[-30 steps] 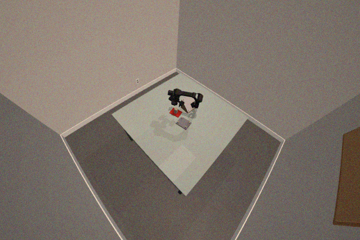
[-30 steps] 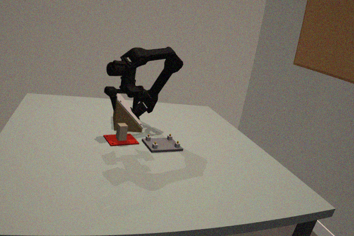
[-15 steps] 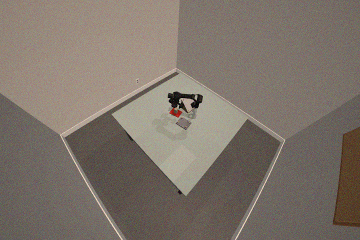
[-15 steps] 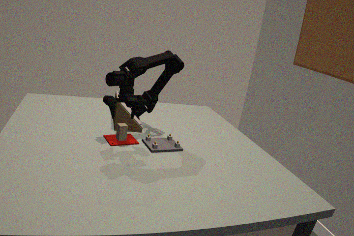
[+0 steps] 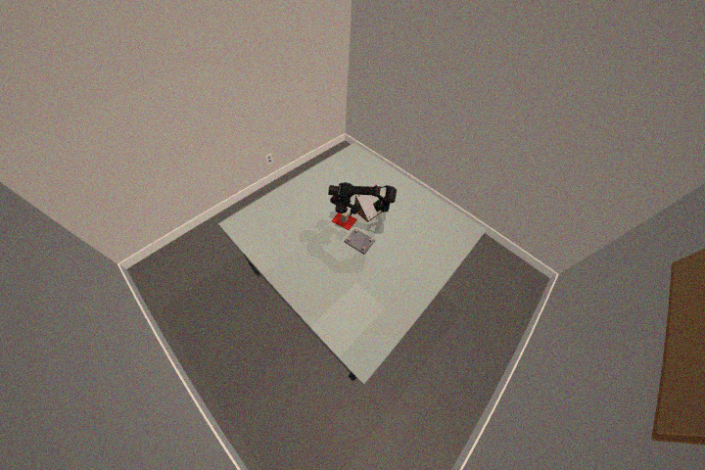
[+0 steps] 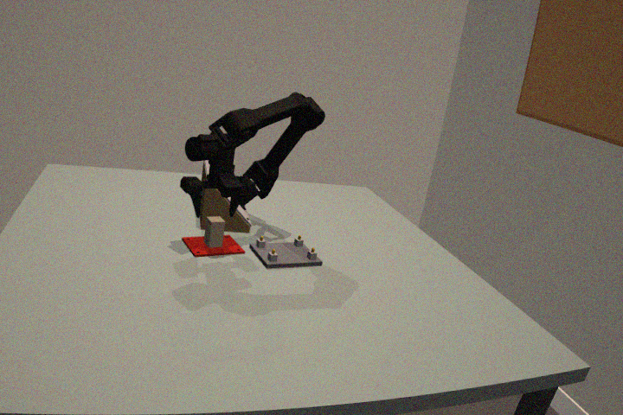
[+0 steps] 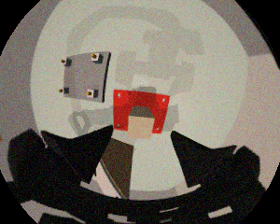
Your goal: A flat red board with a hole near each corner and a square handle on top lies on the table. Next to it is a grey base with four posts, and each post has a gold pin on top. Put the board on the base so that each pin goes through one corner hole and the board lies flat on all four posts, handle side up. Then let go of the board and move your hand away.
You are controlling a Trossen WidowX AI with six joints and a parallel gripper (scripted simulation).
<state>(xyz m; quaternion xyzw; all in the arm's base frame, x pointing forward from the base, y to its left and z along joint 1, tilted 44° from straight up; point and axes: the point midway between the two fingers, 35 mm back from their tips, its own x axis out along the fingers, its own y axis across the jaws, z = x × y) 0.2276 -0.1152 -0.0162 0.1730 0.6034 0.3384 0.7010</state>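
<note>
Right now my gripper tip is 6 cm above the red board. Also, from my gripper tip: grey base 4 cm ahead, 19 cm to the left, 8 cm below.
</note>
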